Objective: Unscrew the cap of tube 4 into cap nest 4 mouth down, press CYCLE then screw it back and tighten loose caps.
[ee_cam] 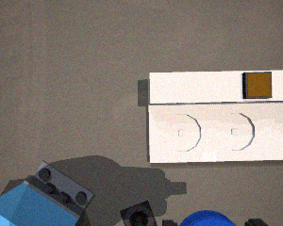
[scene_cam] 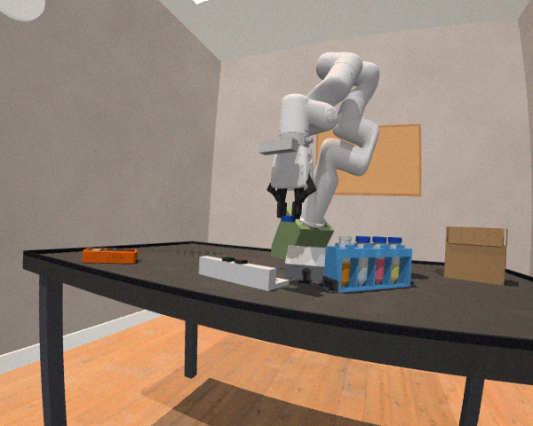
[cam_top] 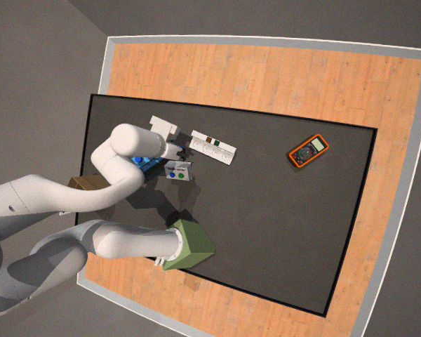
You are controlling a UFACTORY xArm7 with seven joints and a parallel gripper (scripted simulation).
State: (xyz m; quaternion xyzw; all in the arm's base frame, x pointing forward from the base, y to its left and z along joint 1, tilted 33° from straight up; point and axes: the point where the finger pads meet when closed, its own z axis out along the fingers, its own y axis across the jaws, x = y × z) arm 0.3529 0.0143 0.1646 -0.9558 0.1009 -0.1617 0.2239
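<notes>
Right now my hand is 130 mm past the blue cycle key, 110 mm above it and 40 mm to the right of it. Round my hand: blue cap (20 mm below); green ready key (120 mm behind, 110 mm below); tube neck (140 mm to the left, 60 mm below, 20 mm behind).
</notes>
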